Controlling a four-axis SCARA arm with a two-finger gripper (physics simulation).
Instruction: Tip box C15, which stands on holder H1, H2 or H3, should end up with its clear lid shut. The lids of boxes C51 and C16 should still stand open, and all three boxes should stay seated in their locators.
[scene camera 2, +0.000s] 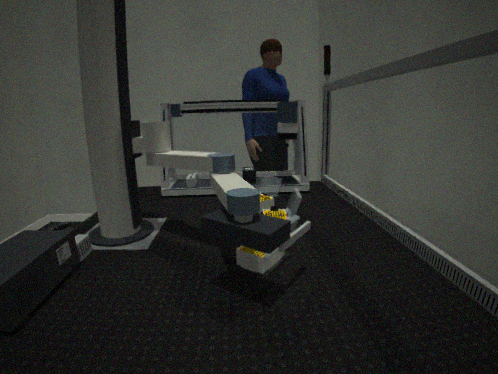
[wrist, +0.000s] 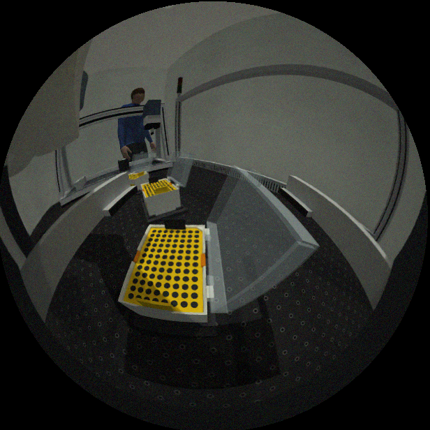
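Where they show: gripper, between the fingertips: (scene camera 2: 280, 218); arm's base, origin of its link: (scene camera 2: 122, 235).
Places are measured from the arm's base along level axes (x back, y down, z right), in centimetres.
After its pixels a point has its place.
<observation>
Three tip boxes with yellow racks stand in a row; no labels are readable, so I cannot tell which is C15. The nearest box (scene camera 2: 256, 260) {x -49.2, y -5.8, z 31.8 cm} (wrist: 167, 267) has its clear lid (wrist: 260, 245) standing open, leaning out to the right in the wrist view. The middle box (scene camera 2: 275, 215) {x -58.8, y -7.0, z 2.1 cm} (wrist: 162, 202) has its clear lid (scene camera 2: 295, 202) {x -64.5, y -13.9, z 8.8 cm} (wrist: 181, 171) open. The far box (scene camera 2: 266, 201) {x -57.7, y -6.7, z -15.8 cm} (wrist: 139, 178) also has a raised clear lid (scene camera 2: 270, 186) {x -60.7, y -11.0, z -24.7 cm}. My gripper (wrist: 209, 177) is open and empty, its fingers wide apart in the wrist view. In the scene view its dark body partly hides the nearest box.
A gantry frame (scene camera 2: 301, 145) {x -81.6, y -26.7, z -51.1 cm} (wrist: 60, 170) stands at the back, with a person (scene camera 2: 265, 90) (wrist: 134, 125) in blue behind it. A dark case (scene camera 2: 35, 260) {x 3.5, y -12.4, z 42.4 cm} lies at the left by the arm's column (scene camera 2: 107, 125) {x -3.2, y -41.5, z 6.7 cm}. A wall with a rail (scene camera 2: 410, 62) {x -100.4, y -60.0, z 14.4 cm} runs along the right.
</observation>
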